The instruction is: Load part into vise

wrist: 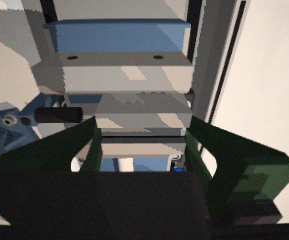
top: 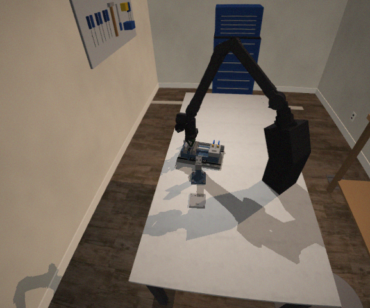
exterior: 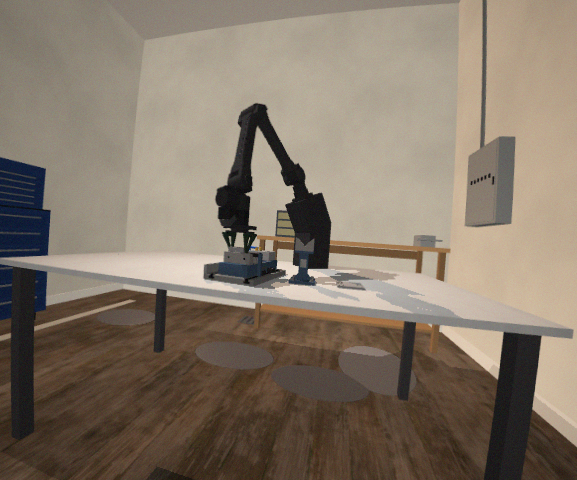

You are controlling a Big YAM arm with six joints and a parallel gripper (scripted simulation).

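My hand is right at the part. Also, from my hand: moving jaw: 2 cm behind, 3 cm to the left, 2 cm below; then fixed jaw: 4 cm ahead, 1 cm to the left, 2 cm below; then work stop rod: 2 cm ahead, 6 cm to the left, 1 cm below.
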